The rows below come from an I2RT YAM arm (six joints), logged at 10 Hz.
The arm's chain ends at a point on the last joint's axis. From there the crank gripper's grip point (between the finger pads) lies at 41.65 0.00 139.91 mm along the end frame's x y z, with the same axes.
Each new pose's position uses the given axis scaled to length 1; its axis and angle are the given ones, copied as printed.
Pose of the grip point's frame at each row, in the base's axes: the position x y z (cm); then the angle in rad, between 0 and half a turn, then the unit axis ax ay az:
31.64 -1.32 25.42 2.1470 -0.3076 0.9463 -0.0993
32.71 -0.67 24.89 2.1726 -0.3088 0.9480 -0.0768
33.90 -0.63 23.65 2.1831 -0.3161 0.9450 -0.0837
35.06 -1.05 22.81 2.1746 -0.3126 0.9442 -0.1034
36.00 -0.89 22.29 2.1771 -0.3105 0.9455 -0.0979
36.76 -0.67 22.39 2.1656 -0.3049 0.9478 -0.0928
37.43 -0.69 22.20 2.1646 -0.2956 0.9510 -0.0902
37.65 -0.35 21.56 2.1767 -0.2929 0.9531 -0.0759
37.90 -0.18 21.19 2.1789 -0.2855 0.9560 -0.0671
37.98 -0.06 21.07 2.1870 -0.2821 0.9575 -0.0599
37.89 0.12 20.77 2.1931 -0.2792 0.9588 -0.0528
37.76 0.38 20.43 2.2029 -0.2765 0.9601 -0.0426
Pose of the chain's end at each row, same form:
21.54 -0.68 35.94 2.1470 -0.3076 0.9463 -0.0993
22.99 -0.46 35.78 2.1726 -0.3088 0.9480 -0.0768
24.24 -0.26 34.58 2.1831 -0.3161 0.9450 -0.0837
25.20 -0.23 33.55 2.1746 -0.3126 0.9442 -0.1034
26.20 -0.17 33.09 2.1771 -0.3105 0.9455 -0.0979
26.89 -0.08 33.13 2.1656 -0.3049 0.9478 -0.0928
27.58 -0.11 32.96 2.1646 -0.2956 0.9510 -0.0902
28.01 -0.05 32.52 2.1767 -0.2929 0.9531 -0.0759
28.35 -0.03 32.23 2.1789 -0.2855 0.9560 -0.0671
28.56 -0.04 32.22 2.1870 -0.2821 0.9575 -0.0599
28.58 0.01 32.01 2.1931 -0.2792 0.9588 -0.0528
28.62 0.07 31.80 2.2029 -0.2765 0.9601 -0.0426

